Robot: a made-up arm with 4 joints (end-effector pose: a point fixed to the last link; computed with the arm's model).
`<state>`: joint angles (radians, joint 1 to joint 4).
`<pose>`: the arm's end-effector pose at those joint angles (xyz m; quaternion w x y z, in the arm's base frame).
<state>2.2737 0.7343 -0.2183 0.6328</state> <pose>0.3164 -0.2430 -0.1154 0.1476 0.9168 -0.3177 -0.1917</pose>
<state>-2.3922 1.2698 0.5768 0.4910</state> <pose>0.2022 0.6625 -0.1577 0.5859 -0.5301 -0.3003 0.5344</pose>
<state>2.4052 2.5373 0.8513 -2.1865</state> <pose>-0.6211 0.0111 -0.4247 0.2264 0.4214 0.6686 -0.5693</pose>
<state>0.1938 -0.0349 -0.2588 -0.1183</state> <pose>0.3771 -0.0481 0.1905 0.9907 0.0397 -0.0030 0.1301</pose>
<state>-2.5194 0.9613 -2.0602 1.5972</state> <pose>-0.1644 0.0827 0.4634 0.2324 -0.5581 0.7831 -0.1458</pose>
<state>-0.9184 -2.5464 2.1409 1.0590</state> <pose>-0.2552 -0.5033 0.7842 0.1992 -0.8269 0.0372 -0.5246</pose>
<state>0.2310 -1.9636 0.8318 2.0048</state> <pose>-0.3175 -0.2073 -0.4748 0.5244 0.3099 0.3066 -0.7314</pose>
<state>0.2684 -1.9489 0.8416 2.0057</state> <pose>-0.3087 -0.1895 -0.4884 0.5221 0.3231 0.3126 -0.7247</pose>
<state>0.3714 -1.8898 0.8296 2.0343</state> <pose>-0.2705 -0.1140 -0.5188 0.4976 0.3828 0.3253 -0.7071</pose>
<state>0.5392 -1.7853 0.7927 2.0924</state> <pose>-0.1994 0.0238 -0.5391 0.4369 0.4842 0.3427 -0.6762</pose>
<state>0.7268 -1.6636 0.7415 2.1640</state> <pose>-0.1129 0.1777 -0.5156 0.3442 0.5894 0.3579 -0.6372</pose>
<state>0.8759 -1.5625 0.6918 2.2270</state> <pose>-0.0394 0.2891 -0.4616 0.2516 0.6632 0.3664 -0.6021</pose>
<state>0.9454 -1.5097 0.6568 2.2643</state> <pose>-0.0008 0.3369 -0.4214 0.1974 0.6966 0.3686 -0.5830</pose>
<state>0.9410 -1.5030 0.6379 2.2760</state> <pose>0.0045 0.3387 -0.4126 0.1878 0.7014 0.3673 -0.5813</pose>
